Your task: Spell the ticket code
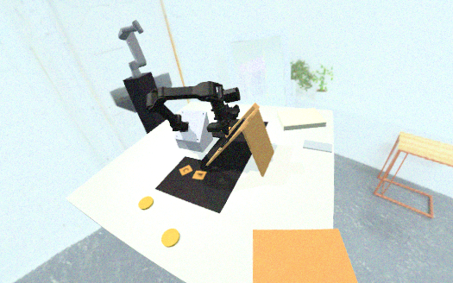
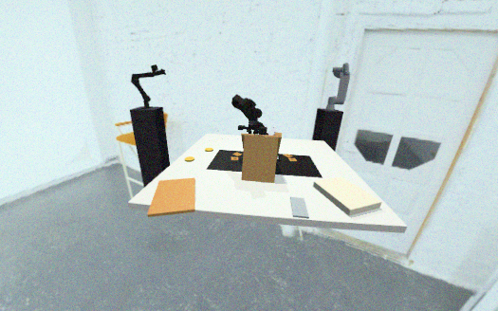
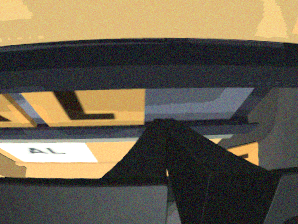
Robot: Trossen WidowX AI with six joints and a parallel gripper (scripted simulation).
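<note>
My gripper tip is 2 cm short of the letter tile, 3 cm to the right of it and 1 cm above it. From my gripper tip the other things lie so: white ticket (3 cm behind, 10 cm to the left, 9 cm below); then black mat (14 cm behind, 12 cm to the left, 19 cm below); then grey card (45 cm ahead, 20 cm to the left, 19 cm below).
</note>
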